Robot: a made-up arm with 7 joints.
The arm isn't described. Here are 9 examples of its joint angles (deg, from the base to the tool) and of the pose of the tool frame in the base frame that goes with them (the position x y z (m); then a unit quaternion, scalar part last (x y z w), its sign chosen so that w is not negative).
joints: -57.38 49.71 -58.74 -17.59 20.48 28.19 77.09
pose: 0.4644 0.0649 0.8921 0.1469 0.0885 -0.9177 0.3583
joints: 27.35 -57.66 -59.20 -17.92 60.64 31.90 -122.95
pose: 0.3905 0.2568 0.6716 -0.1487 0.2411 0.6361 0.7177
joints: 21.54 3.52 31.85 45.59 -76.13 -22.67 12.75
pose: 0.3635 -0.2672 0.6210 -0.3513 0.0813 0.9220 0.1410
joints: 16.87 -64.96 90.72 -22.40 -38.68 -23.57 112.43
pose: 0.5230 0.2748 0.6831 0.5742 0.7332 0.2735 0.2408
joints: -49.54 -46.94 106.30 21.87 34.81 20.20 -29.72
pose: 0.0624 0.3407 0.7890 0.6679 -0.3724 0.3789 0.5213
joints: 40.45 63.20 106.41 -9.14 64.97 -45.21 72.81
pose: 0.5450 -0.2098 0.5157 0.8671 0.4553 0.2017 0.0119
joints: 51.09 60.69 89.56 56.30 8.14 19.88 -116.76
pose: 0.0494 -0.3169 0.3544 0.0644 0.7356 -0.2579 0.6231
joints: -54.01 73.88 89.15 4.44 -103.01 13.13 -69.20
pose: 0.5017 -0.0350 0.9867 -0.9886 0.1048 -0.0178 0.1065
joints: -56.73 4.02 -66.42 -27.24 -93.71 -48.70 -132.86
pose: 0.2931 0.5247 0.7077 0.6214 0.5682 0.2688 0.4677
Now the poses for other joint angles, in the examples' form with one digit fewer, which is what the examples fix.
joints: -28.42 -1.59 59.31 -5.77 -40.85 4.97 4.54
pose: 0.496 0.095 0.609 -0.415 -0.687 0.594 0.051
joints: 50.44 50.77 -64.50 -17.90 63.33 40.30 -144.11
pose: 0.108 -0.269 0.481 -0.239 0.962 0.008 0.130
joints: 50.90 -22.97 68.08 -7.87 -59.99 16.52 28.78
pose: 0.274 -0.069 0.487 -0.368 -0.609 0.477 0.515
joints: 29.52 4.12 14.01 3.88 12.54 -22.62 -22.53
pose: 0.438 -0.080 0.409 -0.699 -0.222 0.348 0.584
